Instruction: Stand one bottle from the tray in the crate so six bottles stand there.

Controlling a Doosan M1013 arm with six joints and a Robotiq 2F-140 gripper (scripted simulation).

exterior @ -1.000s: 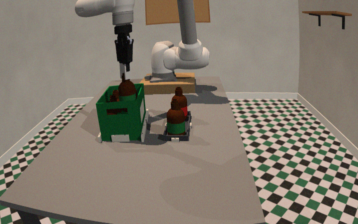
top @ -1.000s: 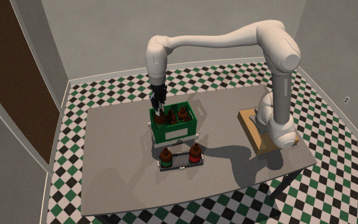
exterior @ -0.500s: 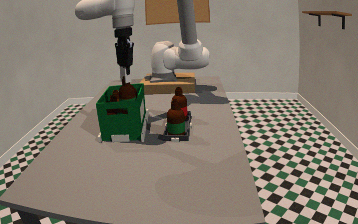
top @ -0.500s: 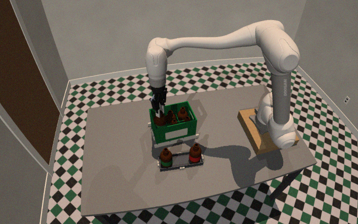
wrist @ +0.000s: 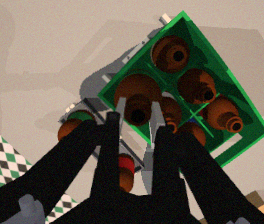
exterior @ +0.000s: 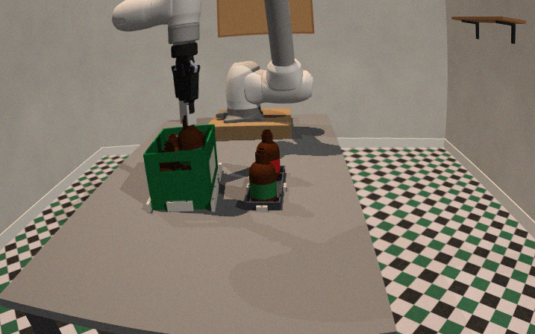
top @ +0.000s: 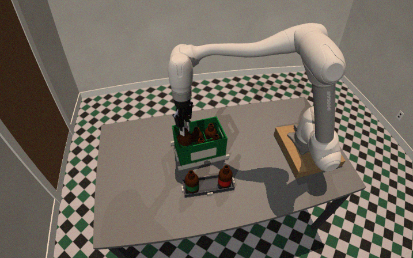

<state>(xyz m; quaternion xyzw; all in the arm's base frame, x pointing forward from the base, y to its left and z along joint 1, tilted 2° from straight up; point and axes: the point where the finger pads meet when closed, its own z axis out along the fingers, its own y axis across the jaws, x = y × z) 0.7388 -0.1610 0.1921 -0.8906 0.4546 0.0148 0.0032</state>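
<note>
The crate is 90 mm behind my hand, 40 mm to the right of it and 190 mm below it. Also, from my hand: dark tray: 60 mm behind, 210 mm to the left, 260 mm below.
</note>
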